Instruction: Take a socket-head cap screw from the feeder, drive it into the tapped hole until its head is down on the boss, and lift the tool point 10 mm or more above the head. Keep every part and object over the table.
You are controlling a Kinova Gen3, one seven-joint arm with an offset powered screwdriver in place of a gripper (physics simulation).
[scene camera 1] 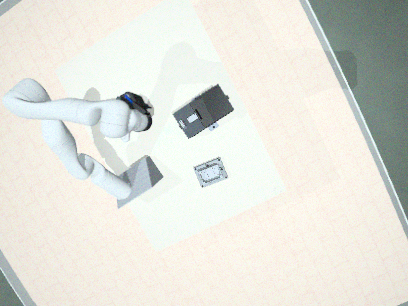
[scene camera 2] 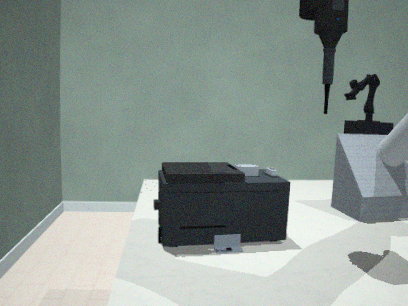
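Observation:
The black screw feeder (scene camera 1: pixel 216 104) (scene camera 2: pixel 225 207) stands on the table, with a pale block (scene camera 1: pixel 192 118) (scene camera 2: pixel 247 170) on its top. No single screw can be made out on it. The grey metal housing (scene camera 1: pixel 211 172) lies flat beside the feeder in scene camera 1; its bosses and tapped hole are too small to tell apart. It does not show in scene camera 2. My screwdriver (scene camera 2: pixel 326 113) points straight down, high above the table and to the side of the feeder nearer the arm base. Its tip looks bare, with no screw visible. In scene camera 1 the wrist hides the tip.
A small metal bracket (scene camera 1: pixel 213 127) (scene camera 2: pixel 227 242) sits at the feeder's foot. The grey wedge-shaped arm base (scene camera 1: pixel 145 175) (scene camera 2: pixel 367 185) stands across from the feeder and housing. In scene camera 2 a small dark arm figure (scene camera 2: pixel 370 97) shows behind the base. The pale table (scene camera 1: pixel 240 195) ends beyond the feeder.

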